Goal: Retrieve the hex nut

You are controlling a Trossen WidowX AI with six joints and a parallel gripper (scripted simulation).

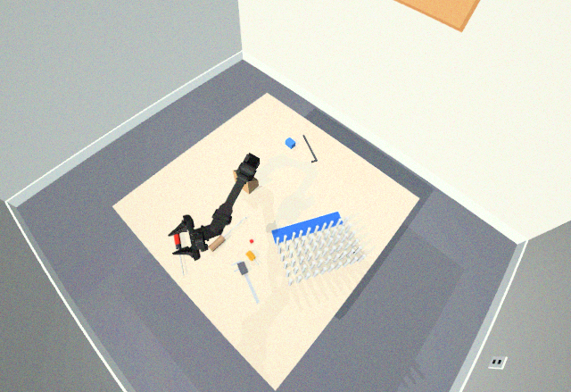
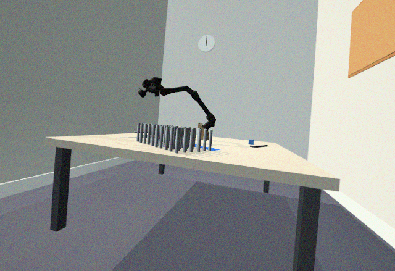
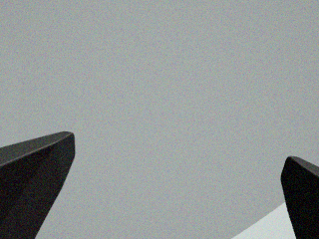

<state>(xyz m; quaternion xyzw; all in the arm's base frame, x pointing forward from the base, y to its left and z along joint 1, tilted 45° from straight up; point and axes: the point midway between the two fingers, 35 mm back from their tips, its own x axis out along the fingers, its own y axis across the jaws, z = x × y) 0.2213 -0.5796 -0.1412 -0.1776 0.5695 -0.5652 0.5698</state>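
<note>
Right now my gripper tip is 420 mm above the wooden-handled pick, 280 mm to the right of it and 30 mm past it. From my gripper tip the other things lie so: orange piece: 410 mm below, 250 mm to the left, 160 mm ahead; then red piece: 420 mm below, 310 mm to the left, 90 mm ahead; then blue taped strip: 590 mm to the left, 430 mm below, 260 mm ahead.
</note>
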